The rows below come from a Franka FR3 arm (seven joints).
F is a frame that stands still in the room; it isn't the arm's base.
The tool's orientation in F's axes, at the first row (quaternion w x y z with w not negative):
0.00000 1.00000 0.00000 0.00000
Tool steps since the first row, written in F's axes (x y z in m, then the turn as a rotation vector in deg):
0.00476 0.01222 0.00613 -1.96 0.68 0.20
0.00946 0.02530 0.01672 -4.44 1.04 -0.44
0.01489 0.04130 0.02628 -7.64 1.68 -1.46
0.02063 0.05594 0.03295 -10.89 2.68 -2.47
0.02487 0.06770 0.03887 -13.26 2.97 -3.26
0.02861 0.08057 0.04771 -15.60 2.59 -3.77
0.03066 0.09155 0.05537 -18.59 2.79 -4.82
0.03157 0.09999 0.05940 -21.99 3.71 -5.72
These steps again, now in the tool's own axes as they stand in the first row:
0.00476 -0.01222 -0.00613 -1.96 -0.68 -0.20
0.00946 -0.02530 -0.01672 -4.44 -1.04 0.44
0.01489 -0.04130 -0.02628 -7.64 -1.68 1.46
0.02063 -0.05594 -0.03295 -10.89 -2.68 2.47
0.02487 -0.06770 -0.03887 -13.26 -2.97 3.26
0.02861 -0.08057 -0.04771 -15.60 -2.59 3.77
0.03066 -0.09155 -0.05537 -18.59 -2.79 4.82
0.03157 -0.09999 -0.05940 -21.99 -3.71 5.72

